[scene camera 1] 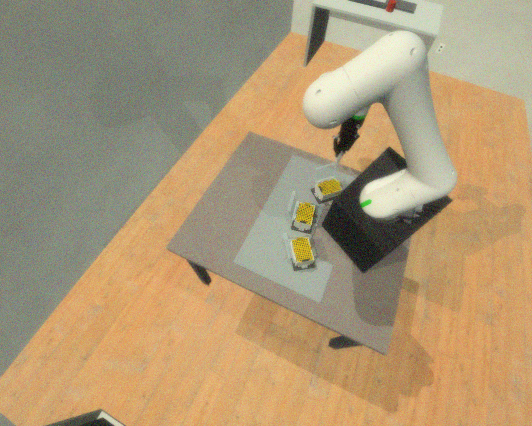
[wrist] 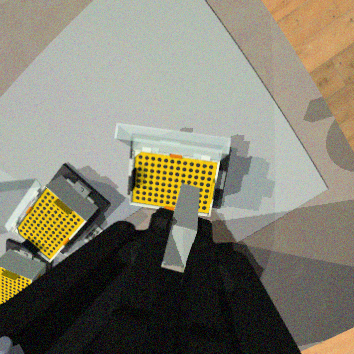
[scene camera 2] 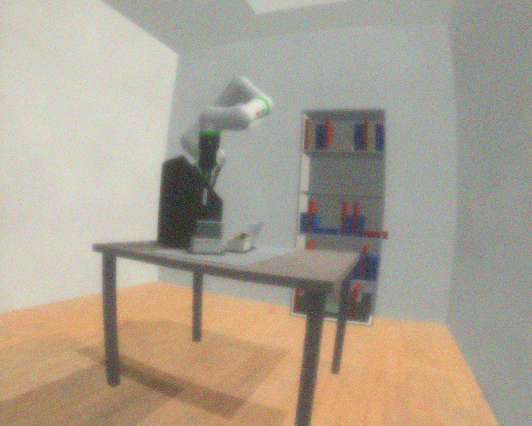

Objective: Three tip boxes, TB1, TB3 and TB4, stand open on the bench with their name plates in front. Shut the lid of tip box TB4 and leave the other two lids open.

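Pixels of known places: gripper, fingertip midpoint: (scene camera 1: 336, 160) (wrist: 185, 201) (scene camera 2: 204, 204); arm's base, origin of the base link: (scene camera 2: 191, 182).
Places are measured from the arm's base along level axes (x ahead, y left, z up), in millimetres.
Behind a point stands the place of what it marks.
Tip box TB4 (scene camera 1: 328, 189) {x 245, y -180, z -279 mm} (scene camera 2: 207, 245) (wrist: 175, 175) {x 254, y -207, z -278 mm} holds a yellow rack with black holes. Its clear lid (scene camera 1: 326, 166) {x 303, y -245, z -187 mm} (scene camera 2: 209, 228) {x 304, y -255, z -220 mm} (wrist: 172, 139) {x 305, y -252, z -192 mm} stands raised along its far side. My gripper (scene camera 1: 338, 159) {x 263, y -246, z -122 mm} (scene camera 2: 205, 199) {x 263, y -246, z -122 mm} (wrist: 185, 201) {x 263, y -246, z -122 mm} is shut and empty, above TB4 near the raised lid, with its fingertips higher than the lid's top edge. In the wrist view it covers part of the rack's near edge and hides the name plate. The middle tip box (scene camera 1: 305, 213) {x 300, y 19, z -279 mm} (wrist: 51, 223) {x 300, y 13, z -279 mm} and the end tip box (scene camera 1: 302, 251) {x 233, y 219, z -279 mm} (wrist: 14, 280) {x 254, y 180, z -279 mm} stand open; their plates are unreadable.
The boxes stand on a pale mat (scene camera 1: 260, 245) {x 435, y 262, z -336 mm} (wrist: 165, 65) {x 389, y -279, z -336 mm} on the brown table (scene camera 1: 215, 210) {x 744, y 193, z -339 mm} (scene camera 2: 310, 265) {x 722, y -153, z -339 mm}. The black robot pedestal (scene camera 1: 360, 235) {x 36, y 103, z -126 mm} (scene camera 2: 177, 200) {x 64, y -189, z -106 mm} stands close beside the boxes. A bookshelf (scene camera 2: 345, 113) stands by the back wall.
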